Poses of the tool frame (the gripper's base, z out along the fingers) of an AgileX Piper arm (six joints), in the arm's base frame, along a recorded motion.
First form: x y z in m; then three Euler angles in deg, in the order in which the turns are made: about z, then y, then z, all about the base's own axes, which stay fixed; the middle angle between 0 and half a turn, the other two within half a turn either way.
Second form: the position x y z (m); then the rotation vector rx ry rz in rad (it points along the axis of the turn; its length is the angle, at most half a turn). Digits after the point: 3 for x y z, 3 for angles.
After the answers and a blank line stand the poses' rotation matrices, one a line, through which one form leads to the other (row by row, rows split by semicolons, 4 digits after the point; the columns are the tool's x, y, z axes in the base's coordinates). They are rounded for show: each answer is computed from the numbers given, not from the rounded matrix.
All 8 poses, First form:
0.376, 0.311, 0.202, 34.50, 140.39, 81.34
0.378, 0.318, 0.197, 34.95, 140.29, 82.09
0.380, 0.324, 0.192, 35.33, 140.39, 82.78
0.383, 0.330, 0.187, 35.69, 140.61, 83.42
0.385, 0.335, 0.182, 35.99, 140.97, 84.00
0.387, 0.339, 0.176, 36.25, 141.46, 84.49
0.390, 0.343, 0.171, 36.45, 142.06, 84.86
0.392, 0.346, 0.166, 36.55, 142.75, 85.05
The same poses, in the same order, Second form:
0.376, 0.311, 0.202, -1.057, 2.440, 0.811
0.378, 0.318, 0.197, -1.064, 2.440, 0.820
0.380, 0.324, 0.192, -1.073, 2.442, 0.824
0.383, 0.330, 0.187, -1.082, 2.445, 0.825
0.385, 0.335, 0.182, -1.091, 2.450, 0.823
0.387, 0.339, 0.176, -1.100, 2.457, 0.818
0.390, 0.343, 0.171, -1.108, 2.465, 0.810
0.392, 0.346, 0.166, -1.115, 2.474, 0.798

-0.6555 -0.7490 0.0960; -0.5424 0.5555 0.6303; -0.5254 0.3611 -0.7704
-0.6542 -0.7512 0.0879; -0.5457 0.5493 0.6328; -0.5237 0.3660 -0.7693
-0.6527 -0.7534 0.0801; -0.5509 0.5445 0.6325; -0.5201 0.3687 -0.7704
-0.6515 -0.7552 0.0727; -0.5567 0.5410 0.6304; -0.5154 0.3702 -0.7728
-0.6501 -0.7570 0.0658; -0.5637 0.5386 0.6263; -0.5095 0.3701 -0.7768
-0.6491 -0.7583 0.0598; -0.5711 0.5378 0.6202; -0.5025 0.3684 -0.7822
-0.6486 -0.7592 0.0551; -0.5786 0.5387 0.6124; -0.4946 0.3653 -0.7887
-0.6485 -0.7594 0.0522; -0.5857 0.5416 0.6030; -0.4863 0.3605 -0.7960

